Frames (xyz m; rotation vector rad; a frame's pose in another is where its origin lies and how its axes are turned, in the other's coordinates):
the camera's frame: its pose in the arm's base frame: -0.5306 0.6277 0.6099 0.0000 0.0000 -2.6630
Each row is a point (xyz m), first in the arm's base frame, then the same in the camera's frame.
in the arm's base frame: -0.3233 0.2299 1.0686
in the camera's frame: -0.0008 0.4486 0.4587
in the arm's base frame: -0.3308 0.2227 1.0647
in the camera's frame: 0.0092 0.4515 0.4548
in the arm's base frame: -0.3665 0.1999 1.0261
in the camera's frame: 0.0514 0.4553 0.4162
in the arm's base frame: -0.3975 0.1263 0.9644
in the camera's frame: 0.1128 0.5064 0.3545
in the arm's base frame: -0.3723 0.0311 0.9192
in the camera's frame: 0.1342 0.6025 0.3093
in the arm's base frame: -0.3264 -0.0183 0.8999
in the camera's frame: 0.1162 0.6675 0.2900
